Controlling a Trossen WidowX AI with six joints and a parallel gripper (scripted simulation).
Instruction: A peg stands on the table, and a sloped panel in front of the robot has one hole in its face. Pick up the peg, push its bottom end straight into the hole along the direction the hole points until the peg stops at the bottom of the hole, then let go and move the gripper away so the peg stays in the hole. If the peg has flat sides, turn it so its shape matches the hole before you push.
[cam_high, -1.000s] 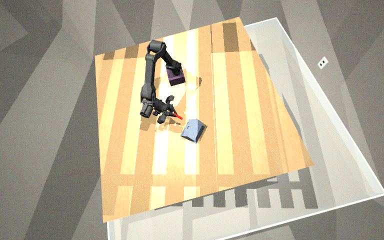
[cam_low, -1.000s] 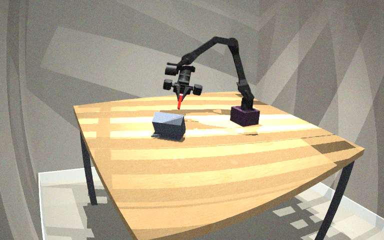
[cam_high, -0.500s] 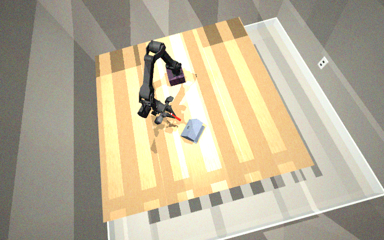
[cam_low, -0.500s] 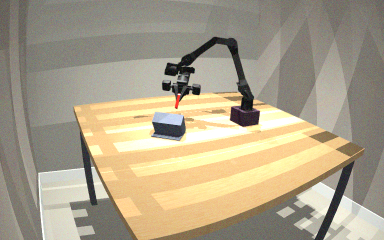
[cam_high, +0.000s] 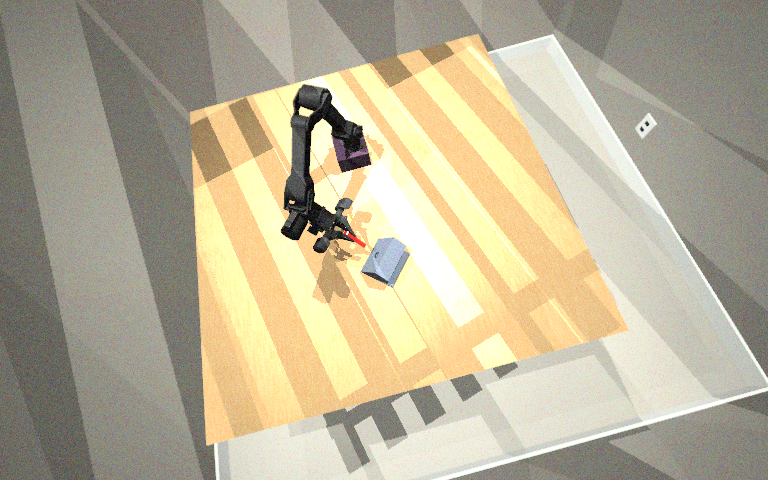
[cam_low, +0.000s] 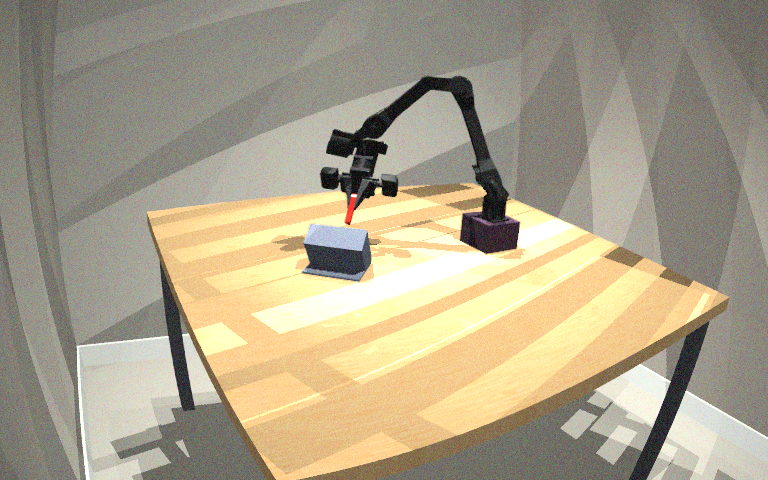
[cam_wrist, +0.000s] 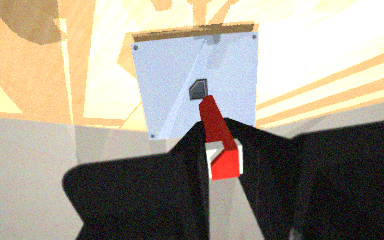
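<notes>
Right now the grey-blue sloped panel is 7 cm below my gripper tip, 7 cm ahead of it and 6 cm to the left of it. Round my gripper tip: thin red peg: 1 cm to the right, 1 cm behind, 1 cm above.
</notes>
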